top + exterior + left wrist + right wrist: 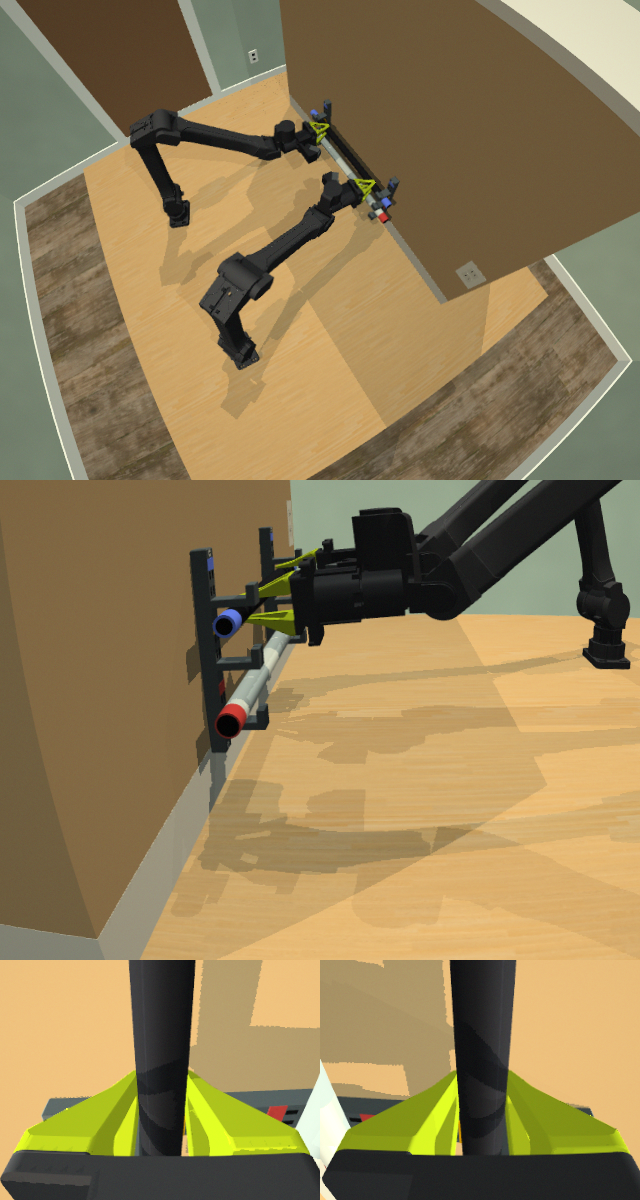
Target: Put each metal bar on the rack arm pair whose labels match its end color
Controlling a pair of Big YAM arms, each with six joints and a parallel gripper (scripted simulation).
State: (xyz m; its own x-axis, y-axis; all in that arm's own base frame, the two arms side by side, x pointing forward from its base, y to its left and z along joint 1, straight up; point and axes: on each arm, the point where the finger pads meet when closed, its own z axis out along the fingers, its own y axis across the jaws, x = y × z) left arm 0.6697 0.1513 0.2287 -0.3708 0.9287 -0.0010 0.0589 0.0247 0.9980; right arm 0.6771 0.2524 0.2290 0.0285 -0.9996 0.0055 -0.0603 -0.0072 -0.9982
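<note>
My left hand is 15 cm to the left of the black bar. Also, from my left hand: grey baseboard: 5 cm ahead, 18 cm to the right, 19 cm below; brown wall: 20 cm ahead, 18 cm to the right, 22 cm above.
</note>
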